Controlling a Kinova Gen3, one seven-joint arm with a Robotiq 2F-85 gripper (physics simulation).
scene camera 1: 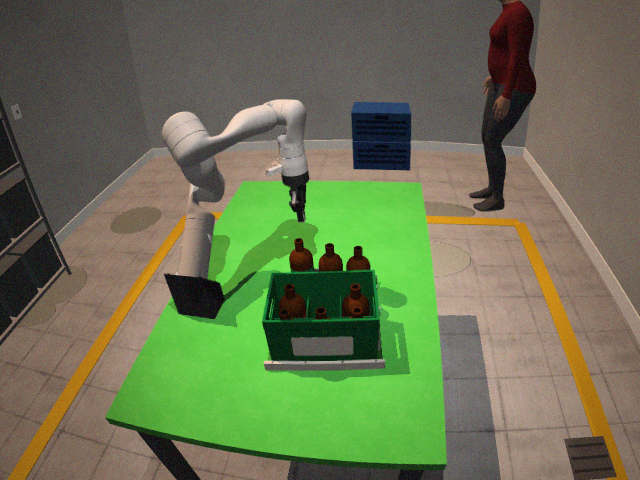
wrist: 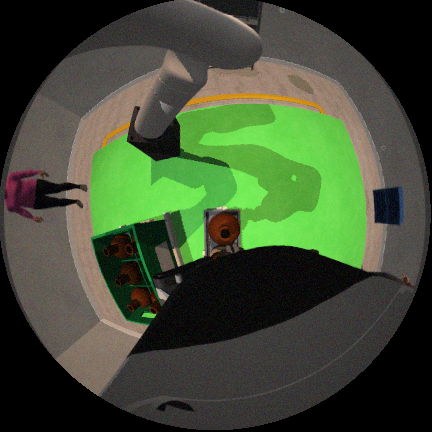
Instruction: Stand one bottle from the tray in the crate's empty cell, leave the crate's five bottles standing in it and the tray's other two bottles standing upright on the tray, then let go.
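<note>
My gripper is shut and empty, above and a little behind the tray's bottles. Three brown bottles stand upright behind the crate: the left one, the middle one and the right one. Their tray shows in the wrist view, partly hidden by the gripper body. The green crate holds five bottles: back left, back right, and three at the front whose necks show over the wall. Its back middle cell is empty.
The crate stands on the green table, with a pale strip along its front. The arm's black base is left of the crate. Blue boxes and a person are beyond the table.
</note>
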